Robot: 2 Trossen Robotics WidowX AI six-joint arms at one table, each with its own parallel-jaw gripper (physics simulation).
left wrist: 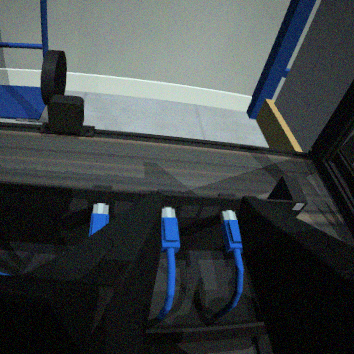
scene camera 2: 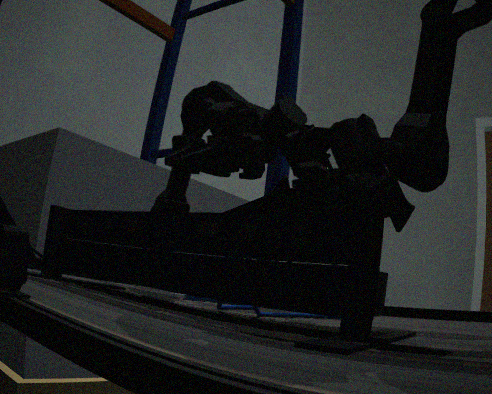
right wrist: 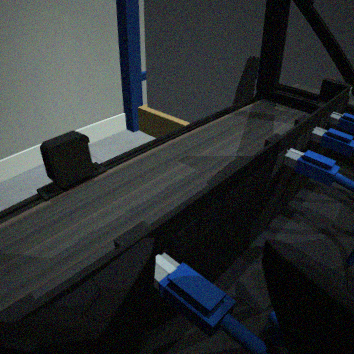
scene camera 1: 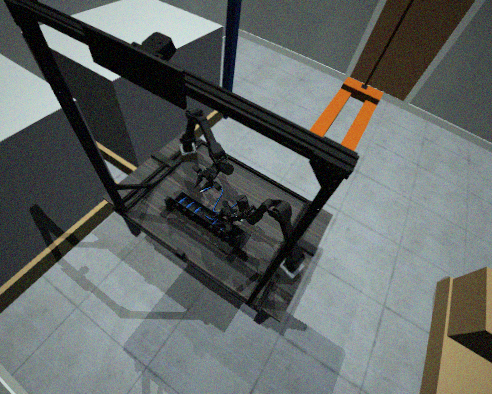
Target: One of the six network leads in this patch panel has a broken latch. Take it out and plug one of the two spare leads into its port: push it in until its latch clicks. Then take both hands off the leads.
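Frame: origin at the left arm's base, x ahead, y left, z up, level; centimetres.
Seen in the pictures: left gripper, between the fingertips: (left wrist: 200, 206) (scene camera 2: 171, 161) (scene camera 1: 196, 189); right gripper, between the fingertips: (scene camera 2: 218, 221) (right wrist: 209, 250) (scene camera 1: 212, 221); left arm's base, origin of its link: (scene camera 1: 187, 148); right arm's base, origin of its link: (scene camera 1: 291, 265).
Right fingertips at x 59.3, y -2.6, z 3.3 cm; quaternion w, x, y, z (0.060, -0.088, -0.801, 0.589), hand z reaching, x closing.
Observation:
Offsets run from my right fingertips to a thing's top centre. "*": to the spot under its first point.
The black patch panel {dz +0.7, dx -4.3, dy -2.8 cm} (scene camera 1: 172, 206) (scene camera 2: 125, 265) (right wrist: 225, 210) runs along the table with blue leads along it. My left gripper (scene camera 1: 199, 187) (left wrist: 200, 206) is open above the panel side; in its wrist view two lead plugs {* dz -0.7, dx -13.9, dy -9.2 cm} (left wrist: 170, 230) {* dz -0.8, dx -17.9, dy -12.1 cm} (left wrist: 231, 231) show between the fingers, beyond them and not gripped. Another plug {* dz -0.7, dx -9.3, dy -6.6 cm} (left wrist: 99, 220) is partly behind the left finger. My right gripper (right wrist: 209, 250) is open around a blue plug with a clear tip {* dz -0.7, dx +0.7, dy +1.3 cm} (right wrist: 197, 295), without clamping it. Farther plugs {* dz -1.1, dx -9.1, dy -5.9 cm} (right wrist: 317, 166) {* dz -1.1, dx -13.4, dy -9.0 cm} (right wrist: 337, 140) show along the panel. A loose blue lead {* dz -9.6, dx -20.0, dy +12.1 cm} (scene camera 1: 221, 196) curves between the arms. The broken latch cannot be made out.
A black frame (scene camera 1: 270, 122) stands over the wooden table (scene camera 1: 285, 240) (left wrist: 100, 160) (right wrist: 125, 200). A small black block {* dz -6.4, dx +8.0, dy -19.7 cm} (left wrist: 66, 114) (right wrist: 66, 157) stands at the table's far edge. The arms work close together over the panel. The lighting is dark.

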